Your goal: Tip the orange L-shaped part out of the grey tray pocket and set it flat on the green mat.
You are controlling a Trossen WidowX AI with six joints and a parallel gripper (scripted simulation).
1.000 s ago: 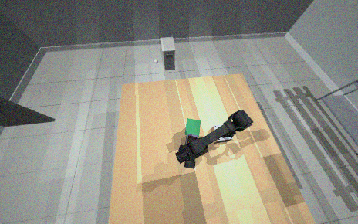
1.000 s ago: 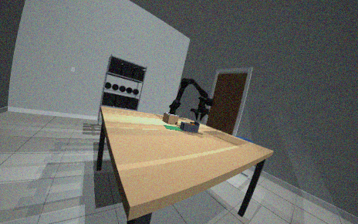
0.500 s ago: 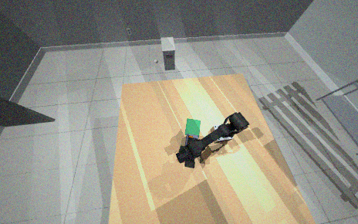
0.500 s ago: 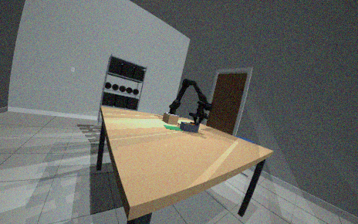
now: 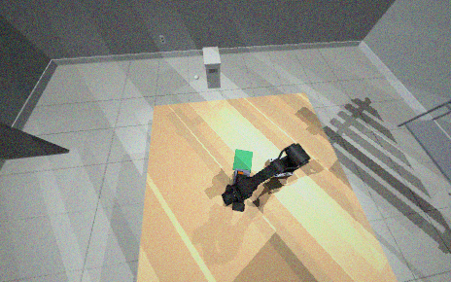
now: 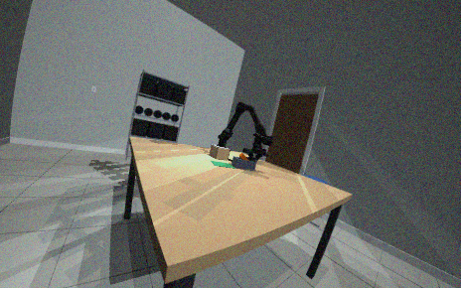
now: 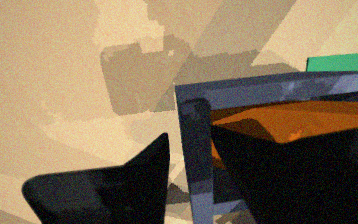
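The orange L-shaped part lies 3 cm behind my gripper tip, 5 cm to the right of it and 1 cm above it. Round my gripper tip: green mat: 9 cm behind, 21 cm to the right, 6 cm below.
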